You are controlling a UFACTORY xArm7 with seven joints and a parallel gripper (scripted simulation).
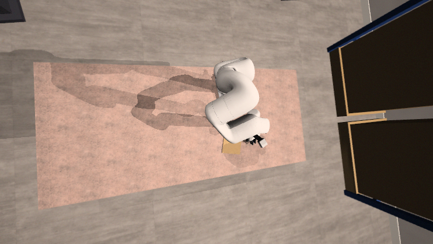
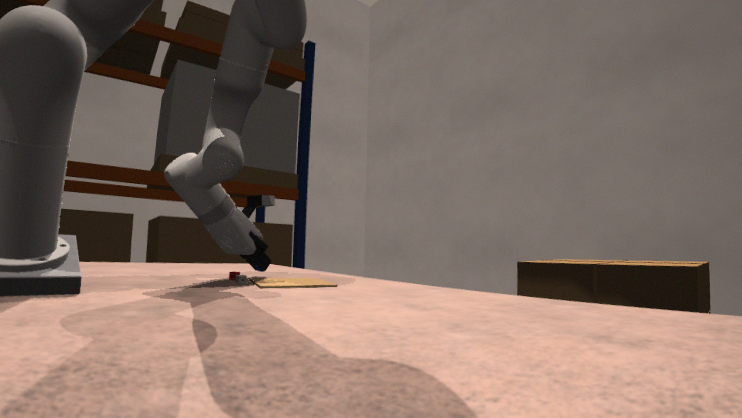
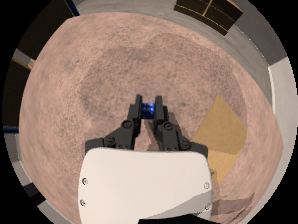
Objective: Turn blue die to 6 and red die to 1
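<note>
Right now the red die is 80 mm behind my hand, 40 mm to the right of it and 30 mm below it. The rest, counted from my hand: tan mat: 150 mm to the right, 30 mm below, 20 mm behind; then blue die: 10 mm below, 10 mm ahead; then white die: 120 mm to the right, 110 mm behind, 30 mm below.
</note>
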